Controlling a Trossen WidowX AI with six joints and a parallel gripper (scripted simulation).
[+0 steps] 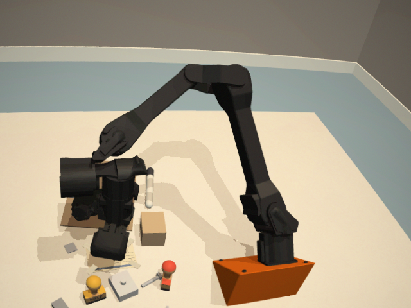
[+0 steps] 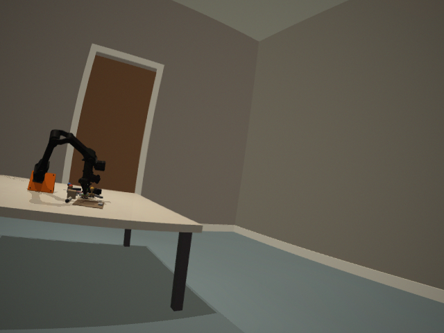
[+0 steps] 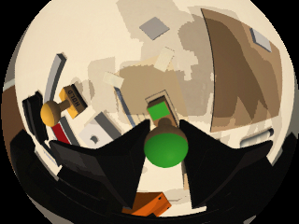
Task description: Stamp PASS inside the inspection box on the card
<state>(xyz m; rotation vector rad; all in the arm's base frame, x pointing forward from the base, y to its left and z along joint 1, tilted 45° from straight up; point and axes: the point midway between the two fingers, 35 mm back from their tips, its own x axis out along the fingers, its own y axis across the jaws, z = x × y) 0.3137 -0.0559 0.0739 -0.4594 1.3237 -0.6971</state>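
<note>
My gripper tip is right at the green-knobbed stamp. Also, from my gripper tip: yellow-knobbed stamp 110 mm to the left, 40 mm ahead, 10 mm below; then cardboard box 80 mm behind, 40 mm to the right; then card 30 mm below, 10 mm to the left, 10 mm ahead.
</note>
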